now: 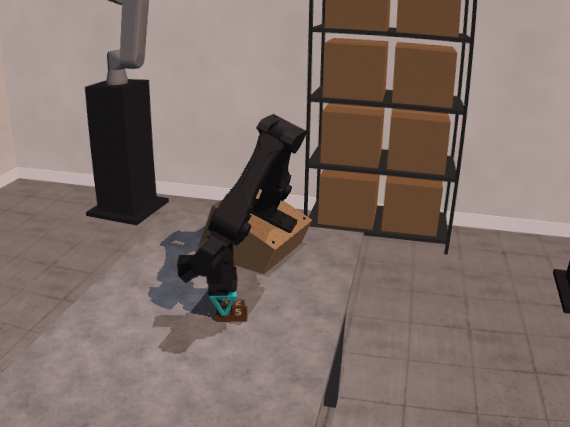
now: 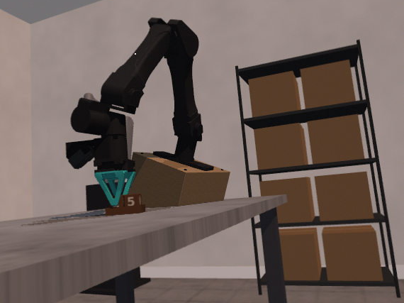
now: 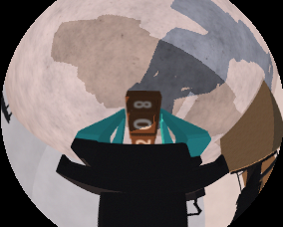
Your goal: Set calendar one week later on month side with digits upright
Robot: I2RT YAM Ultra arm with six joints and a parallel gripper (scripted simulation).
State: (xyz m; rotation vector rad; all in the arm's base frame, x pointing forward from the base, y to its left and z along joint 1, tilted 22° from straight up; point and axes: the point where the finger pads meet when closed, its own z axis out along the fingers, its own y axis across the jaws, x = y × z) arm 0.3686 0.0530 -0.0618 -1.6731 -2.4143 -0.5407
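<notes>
Right now the brown cube is right at my hand. From my hand the other things lie so: brown calendar tray 2 cm to the left, 2 cm below, 1 cm behind.
</notes>
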